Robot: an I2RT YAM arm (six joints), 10 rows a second.
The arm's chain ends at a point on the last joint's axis. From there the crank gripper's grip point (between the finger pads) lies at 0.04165 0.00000 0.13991 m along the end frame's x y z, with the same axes.
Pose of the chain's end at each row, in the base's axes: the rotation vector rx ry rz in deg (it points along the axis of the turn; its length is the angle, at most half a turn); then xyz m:
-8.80 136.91 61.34 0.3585 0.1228 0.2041
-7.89 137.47 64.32 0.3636 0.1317 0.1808
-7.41 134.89 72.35 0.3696 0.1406 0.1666
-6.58 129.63 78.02 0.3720 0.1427 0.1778
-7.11 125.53 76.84 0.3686 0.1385 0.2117
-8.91 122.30 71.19 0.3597 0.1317 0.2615
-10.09 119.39 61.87 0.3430 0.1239 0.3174
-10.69 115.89 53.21 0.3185 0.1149 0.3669
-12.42 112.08 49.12 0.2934 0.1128 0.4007
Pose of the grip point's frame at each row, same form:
-8.80 136.91 61.34 0.3795 0.2283 0.1055
-7.89 137.47 64.32 0.3807 0.2406 0.0851
-7.41 134.89 72.35 0.3820 0.2592 0.0824
-6.58 129.63 78.02 0.3869 0.2688 0.1059
-7.11 125.53 76.84 0.3915 0.2652 0.1429
-8.91 122.30 71.19 0.3940 0.2542 0.1900
-10.09 119.39 61.87 0.3937 0.2371 0.2404
-10.69 115.89 53.21 0.3854 0.2178 0.2878
-12.42 112.08 49.12 0.3696 0.2113 0.3245

